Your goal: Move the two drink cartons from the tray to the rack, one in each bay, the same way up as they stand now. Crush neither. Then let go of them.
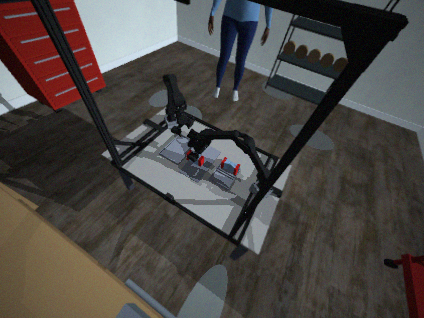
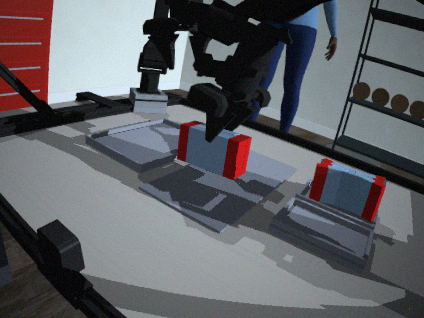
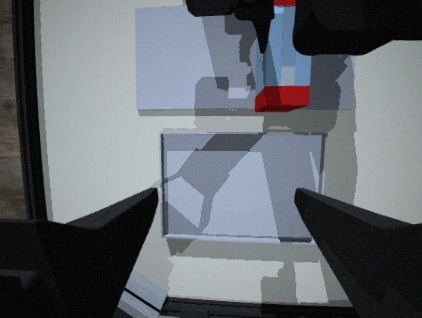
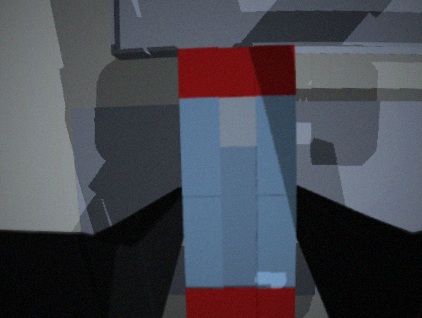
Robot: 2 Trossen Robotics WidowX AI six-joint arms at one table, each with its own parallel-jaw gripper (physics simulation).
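Frame: origin at the left arm's base, x ahead, y left, z up, level; centimetres.
Seen in the pictures: left gripper, between the fingertips: (image 1: 185, 132) (image 2: 186, 67) (image 3: 227, 194); right gripper, between the fingertips: (image 2: 215, 138) (image 3: 284, 49) (image 4: 237, 195); left arm's base, origin of its link: (image 1: 171, 118) (image 2: 148, 91).
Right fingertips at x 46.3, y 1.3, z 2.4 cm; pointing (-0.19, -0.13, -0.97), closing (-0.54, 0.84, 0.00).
Pixels of each thing's top centre, then the offset from my right fingertips to it. Level surfaces: height alone.
- drink carton, centre of its top: (image 4: 239, 203) (image 3: 290, 42) (image 2: 216, 128) (image 1: 195, 154) dx -0.1, dy -0.1, dz +1.8 cm
- flat grey mat, height of its surface: dz -7.6 cm
- second carton, centre of its top: (image 2: 354, 170) (image 1: 231, 163) dx +15.1, dy +20.7, dz +0.6 cm
- rack, centre of its top: (image 2: 334, 211) (image 1: 225, 173) dx +17.5, dy +15.9, dz -6.0 cm
- tray, centre of its top: (image 3: 239, 189) (image 2: 155, 136) (image 1: 179, 147) dx -17.1, dy -6.0, dz -6.4 cm
One drink carton (image 1: 200, 161) (image 2: 207, 154) (image 3: 283, 76) (image 4: 203, 142), light blue with red ends, lies lengthwise over the flat grey mat (image 2: 267, 164) (image 3: 172, 57). My right gripper (image 1: 193, 154) (image 2: 217, 129) (image 4: 237, 195) is shut on it, a finger pressed against each long side. I cannot tell whether the carton rests on the mat or hangs just above it. The second carton (image 1: 230, 166) (image 2: 346, 189) lies in the far bay of the rack (image 1: 223, 178) (image 2: 321, 227). The tray (image 1: 174, 149) (image 2: 132, 145) (image 3: 241, 189) holds nothing. My left gripper (image 1: 177, 129) (image 3: 227, 194) is open above the tray.
The near bay of the rack holds nothing. Black frame posts (image 1: 88, 98) (image 1: 305, 135) rise at the table's corners. A person (image 1: 239, 38) stands behind the table. A shelf unit (image 1: 280, 57) and a red drawer cabinet (image 1: 72, 60) stand farther off.
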